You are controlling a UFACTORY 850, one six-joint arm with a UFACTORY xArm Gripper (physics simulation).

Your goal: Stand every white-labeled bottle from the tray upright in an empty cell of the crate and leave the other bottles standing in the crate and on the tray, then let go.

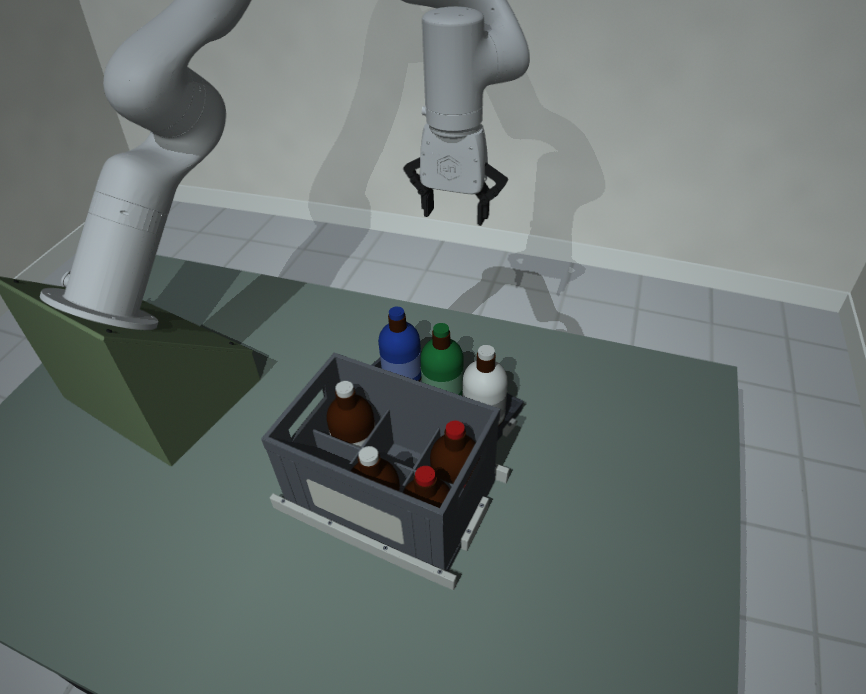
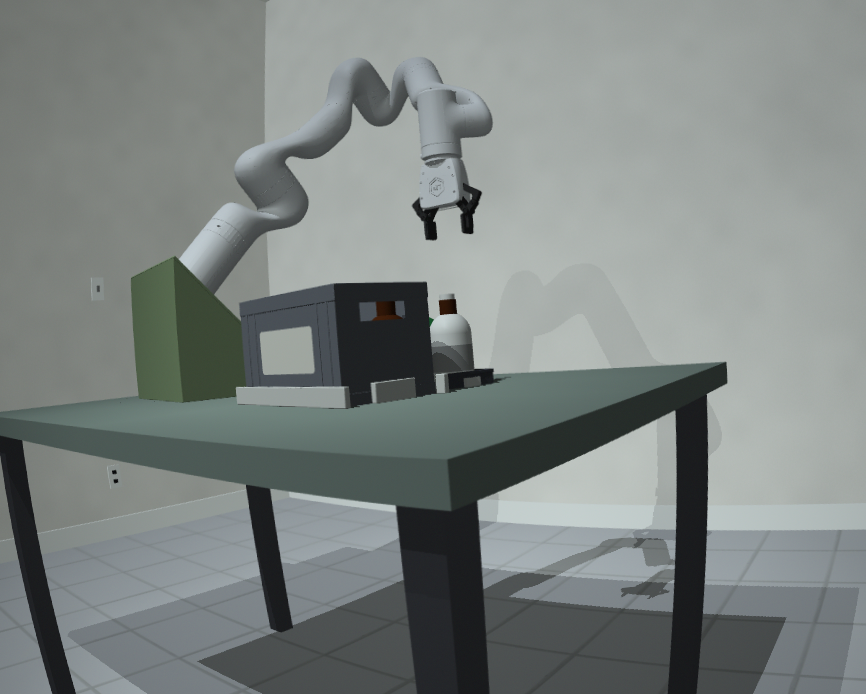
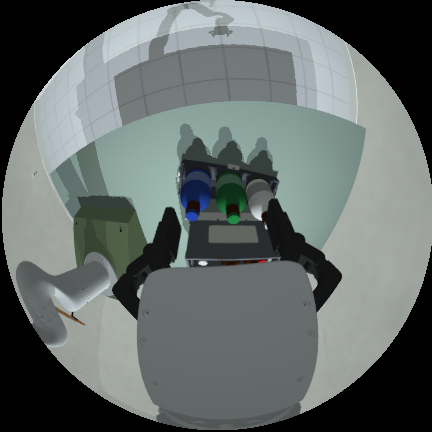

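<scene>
My gripper (image 1: 455,216) (image 2: 448,234) (image 3: 221,213) is open and empty, high above the tray and crate. A white-labeled bottle (image 1: 485,383) (image 2: 451,332) (image 3: 260,197) stands upright at the right end of the dark tray (image 1: 516,408) (image 2: 480,375). A green bottle (image 1: 440,361) (image 3: 231,192) stands in the middle and a blue bottle (image 1: 399,343) (image 3: 195,190) at the left. The grey crate (image 1: 289,469) (image 2: 383,354) (image 3: 195,245) holds two white-capped brown bottles, back left (image 1: 349,419) and front middle, and two red-capped ones at the right. The back middle cell looks empty; the front left cell is partly hidden.
Pale rails (image 1: 361,537) (image 2: 292,396) lie along the crate's base on the green table (image 1: 614,506) (image 2: 578,412). The tray is close behind the crate. The arm's green wedge-shaped base (image 1: 93,383) (image 2: 159,339) (image 3: 102,225) stands at the left.
</scene>
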